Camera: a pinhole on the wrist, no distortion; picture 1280 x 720 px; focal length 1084.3 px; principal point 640.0 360.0 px. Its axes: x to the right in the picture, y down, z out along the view. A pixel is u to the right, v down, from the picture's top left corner.
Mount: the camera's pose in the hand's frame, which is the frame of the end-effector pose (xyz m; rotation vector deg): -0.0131 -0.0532 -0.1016 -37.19 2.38 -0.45
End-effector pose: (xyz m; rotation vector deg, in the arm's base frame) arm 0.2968 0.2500 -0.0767 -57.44 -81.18 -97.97
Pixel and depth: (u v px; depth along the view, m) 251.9 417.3 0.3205
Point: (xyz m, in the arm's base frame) 0.5063 0.3732 -0.0919
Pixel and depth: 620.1 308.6 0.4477
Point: 0.5091 0.4808 0.0399
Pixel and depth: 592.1 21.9 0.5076
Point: 0.4677 0.6224 0.0113
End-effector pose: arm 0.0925 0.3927 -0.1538 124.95 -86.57 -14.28
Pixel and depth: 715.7 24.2 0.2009
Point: 0.0422 0.3525 -0.2271
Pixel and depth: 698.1 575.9 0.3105
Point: -0.0978 0.2969 -0.1585
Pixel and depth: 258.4 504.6 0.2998
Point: -0.1297 0.4128 -0.1908
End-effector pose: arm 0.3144 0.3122 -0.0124 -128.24 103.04 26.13
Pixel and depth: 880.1 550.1 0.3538
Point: 0.1135 0.2468 -0.1691
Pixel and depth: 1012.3 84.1 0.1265
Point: 0.3230 0.2870 -0.0417
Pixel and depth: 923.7 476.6 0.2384
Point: 0.2120 0.2611 -0.0985
